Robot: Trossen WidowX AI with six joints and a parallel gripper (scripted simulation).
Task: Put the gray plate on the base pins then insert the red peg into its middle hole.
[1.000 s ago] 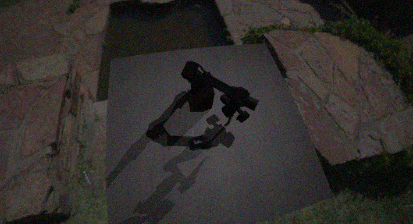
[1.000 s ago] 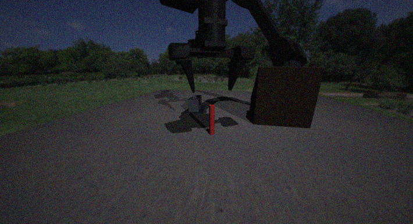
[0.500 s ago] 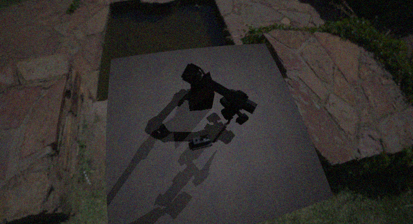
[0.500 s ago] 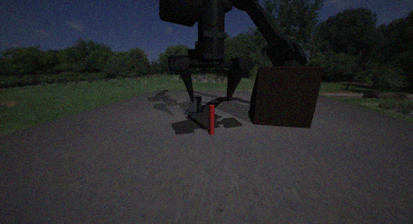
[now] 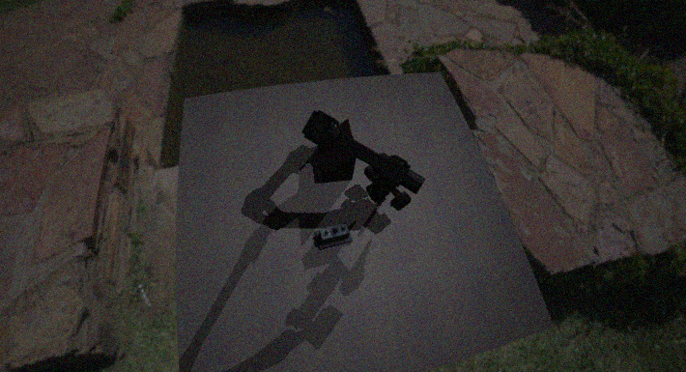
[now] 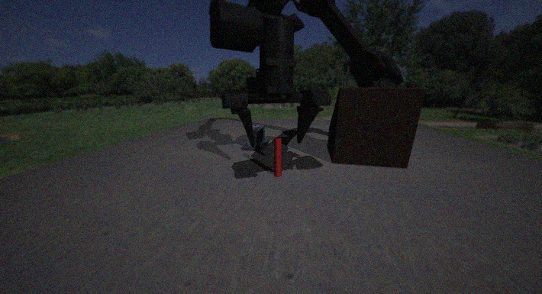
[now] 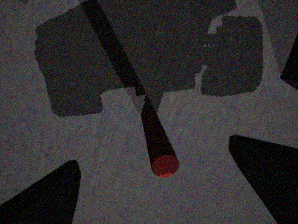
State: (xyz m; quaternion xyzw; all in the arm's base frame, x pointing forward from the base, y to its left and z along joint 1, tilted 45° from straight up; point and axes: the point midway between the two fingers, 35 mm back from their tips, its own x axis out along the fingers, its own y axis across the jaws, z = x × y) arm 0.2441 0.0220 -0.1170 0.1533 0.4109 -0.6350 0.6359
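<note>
My gripper tip is now 3 cm above the red peg. The rest, counted from my gripper tip: base: 7 cm ahead, 21 cm to the right, 6 cm below; then gray plate: 7 cm ahead, 21 cm to the right, 2 cm below.
</note>
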